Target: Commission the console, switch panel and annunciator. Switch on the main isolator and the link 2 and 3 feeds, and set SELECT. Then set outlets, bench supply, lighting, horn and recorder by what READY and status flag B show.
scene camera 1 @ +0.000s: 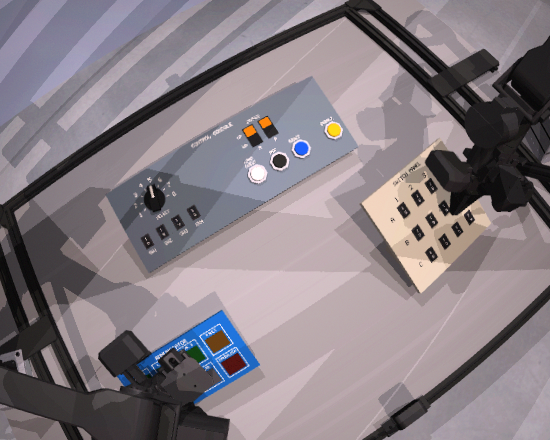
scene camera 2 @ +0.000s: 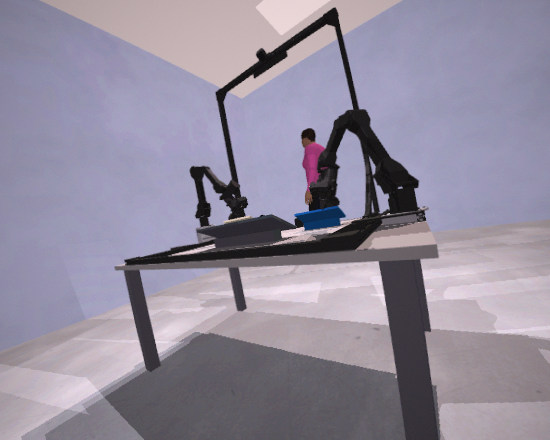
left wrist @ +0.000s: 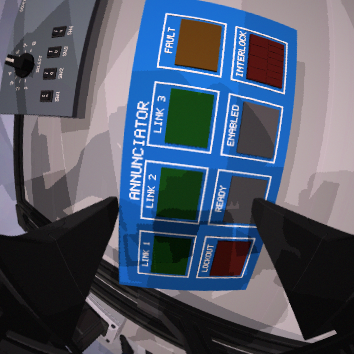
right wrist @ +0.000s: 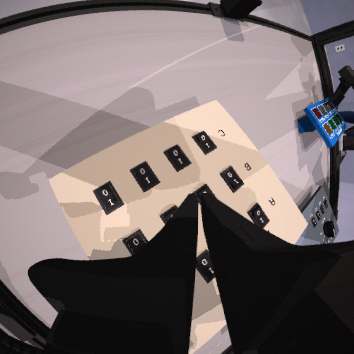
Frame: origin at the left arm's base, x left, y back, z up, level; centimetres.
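Where they show: left gripper, fingertip midpoint: [scene camera 2: 325, 212] [left wrist: 185, 204] [right wrist: 334, 118]; right gripper, fingertip midpoint: [scene camera 1: 452, 213] [right wrist: 197, 199]; left arm's base, link origin: [scene camera 2: 404, 211] [left wrist: 94, 318] [right wrist: 343, 142]; right arm's base, link origin: [scene camera 2: 205, 226].
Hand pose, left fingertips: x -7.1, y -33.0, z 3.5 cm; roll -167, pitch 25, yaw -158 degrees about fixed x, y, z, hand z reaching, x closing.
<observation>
Things, the pixels of their centre, and the offset from my left fingertips.
- SELECT knob, body centre: [scene camera 1: 153, 198] [left wrist: 19, 62] [right wrist: 329, 228] dz +2.1, dx +27.9, dy -5.6 cm
- beige switch panel, body centre: [right wrist: 189, 214] [scene camera 1: 422, 215] dz -1.8, dx +11.8, dy -45.3 cm
- blue annunciator, body centre: [left wrist: 200, 156] [scene camera 1: 186, 367] [right wrist: 320, 123] [scene camera 2: 319, 220] dz -2.9, dx +1.2, dy -2.6 cm
- READY window, body centre: [left wrist: 244, 200] dz -1.6, dx -3.0, dy -1.5 cm
The grey control console [scene camera 1: 215, 185] has a SELECT knob [scene camera 1: 154, 198] pointing near 5, rocker switches SW1 to SW4, and two status flags [scene camera 1: 252, 135] [scene camera 1: 268, 127] with orange upper parts. The beige switch panel [scene camera 1: 424, 276] [right wrist: 220, 160] carries rows A, B and C of black rockers. My right gripper [right wrist: 197, 199] is shut and empty, its tips at the second row B rocker, partly covering it; contact is unclear. My left gripper [left wrist: 185, 204] is open above the blue annunciator [left wrist: 134, 100] [scene camera 1: 252, 357]. The READY window [left wrist: 246, 200] is grey; LINK windows are dark green.
White [scene camera 1: 257, 173], black [scene camera 1: 279, 160], blue [scene camera 1: 301, 148] and yellow [scene camera 1: 333, 130] buttons stand on the console. A black frame [scene camera 1: 175, 102] borders the table. A person in pink [scene camera 2: 312, 160] stands behind the table.
</observation>
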